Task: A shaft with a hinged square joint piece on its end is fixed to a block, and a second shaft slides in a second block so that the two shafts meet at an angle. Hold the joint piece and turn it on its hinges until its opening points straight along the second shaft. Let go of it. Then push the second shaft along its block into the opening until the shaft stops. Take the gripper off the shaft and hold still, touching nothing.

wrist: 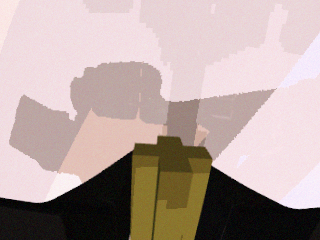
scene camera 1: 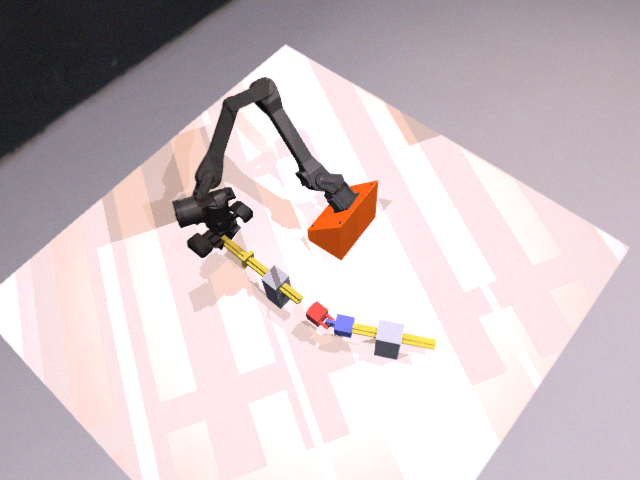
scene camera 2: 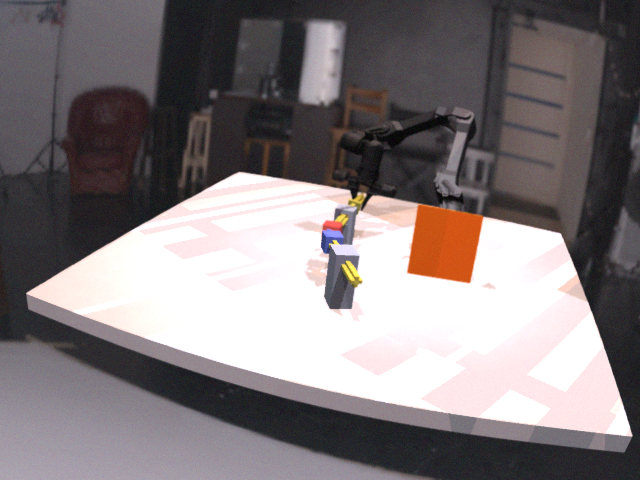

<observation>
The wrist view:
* my gripper: 161, 158
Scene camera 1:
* my gripper: 223, 246
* yellow shaft: 247, 259
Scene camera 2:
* my gripper: 357, 209
</observation>
